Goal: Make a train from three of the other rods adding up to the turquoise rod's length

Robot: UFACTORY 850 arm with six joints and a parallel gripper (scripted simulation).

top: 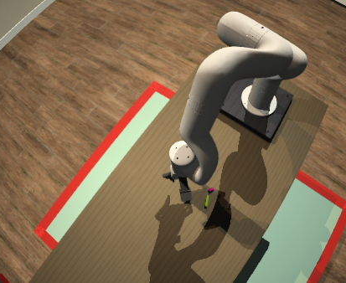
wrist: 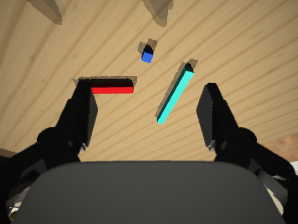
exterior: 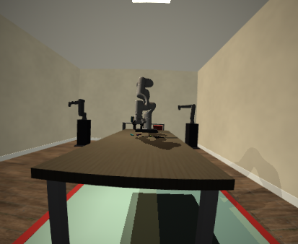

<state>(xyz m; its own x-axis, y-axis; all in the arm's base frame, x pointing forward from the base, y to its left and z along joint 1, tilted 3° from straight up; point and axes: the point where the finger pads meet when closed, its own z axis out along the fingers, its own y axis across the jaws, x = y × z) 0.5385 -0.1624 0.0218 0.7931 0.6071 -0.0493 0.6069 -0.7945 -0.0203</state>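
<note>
My hand is 70 mm above the blue rod. From my hand the other things lie so: turquoise rod: 30 mm behind, 70 mm to the right, 70 mm below; red rod: 70 mm behind, 10 mm to the left, 70 mm below; magenta rod: 20 mm behind, 130 mm to the left, 70 mm below.
</note>
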